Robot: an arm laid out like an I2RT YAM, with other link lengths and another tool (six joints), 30 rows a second.
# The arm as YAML. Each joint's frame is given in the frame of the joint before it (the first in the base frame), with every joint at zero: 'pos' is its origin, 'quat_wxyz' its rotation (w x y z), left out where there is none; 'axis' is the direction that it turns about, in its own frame. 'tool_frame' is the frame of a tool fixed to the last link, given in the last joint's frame.
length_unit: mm
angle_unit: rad
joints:
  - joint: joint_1
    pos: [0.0, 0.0, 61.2]
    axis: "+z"
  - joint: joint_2
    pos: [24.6, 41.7, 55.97]
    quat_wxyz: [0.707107, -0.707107, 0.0, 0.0]
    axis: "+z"
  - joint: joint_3
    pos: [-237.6, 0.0, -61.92]
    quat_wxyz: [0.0, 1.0, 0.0, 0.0]
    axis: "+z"
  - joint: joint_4
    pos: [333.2, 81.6, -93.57]
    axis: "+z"
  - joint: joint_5
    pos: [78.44, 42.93, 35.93]
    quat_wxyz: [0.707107, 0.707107, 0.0, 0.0]
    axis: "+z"
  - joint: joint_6
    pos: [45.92, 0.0, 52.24]
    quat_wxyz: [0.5, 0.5, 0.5, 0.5]
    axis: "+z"
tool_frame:
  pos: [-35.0, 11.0, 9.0]
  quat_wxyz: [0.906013, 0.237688, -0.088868, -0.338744]
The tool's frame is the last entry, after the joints.
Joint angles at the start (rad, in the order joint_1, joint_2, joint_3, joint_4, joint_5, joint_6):
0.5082 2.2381 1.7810 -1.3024 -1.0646 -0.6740
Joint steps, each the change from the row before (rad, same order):
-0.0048 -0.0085 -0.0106 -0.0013 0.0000 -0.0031
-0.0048 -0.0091 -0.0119 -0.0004 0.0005 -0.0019
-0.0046 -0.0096 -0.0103 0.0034 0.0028 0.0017
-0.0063 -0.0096 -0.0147 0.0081 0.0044 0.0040
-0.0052 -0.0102 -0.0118 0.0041 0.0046 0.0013
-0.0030 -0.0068 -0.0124 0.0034 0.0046 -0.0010
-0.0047 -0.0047 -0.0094 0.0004 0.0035 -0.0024
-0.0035 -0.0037 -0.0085 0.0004 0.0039 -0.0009
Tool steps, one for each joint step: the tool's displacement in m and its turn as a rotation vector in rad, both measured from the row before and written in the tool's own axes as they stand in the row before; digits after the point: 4 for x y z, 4 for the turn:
-0.0016 -0.0001 -0.0023 0.0013 0.0030 0.0008
-0.0016 0.0001 -0.0023 0.0009 0.0037 0.0016
-0.0013 -0.0004 -0.0022 -0.0010 0.0056 -0.0014
-0.0008 0.0011 -0.0029 -0.0019 0.0085 0.0002
-0.0013 0.0000 -0.0024 -0.0025 0.0062 -0.0016
-0.0011 0.0016 -0.0015 -0.0037 0.0031 0.0010
-0.0007 0.0013 -0.0022 -0.0022 0.0038 0.0020
-0.0006 0.0014 -0.0016 -0.0030 0.0034 0.0034

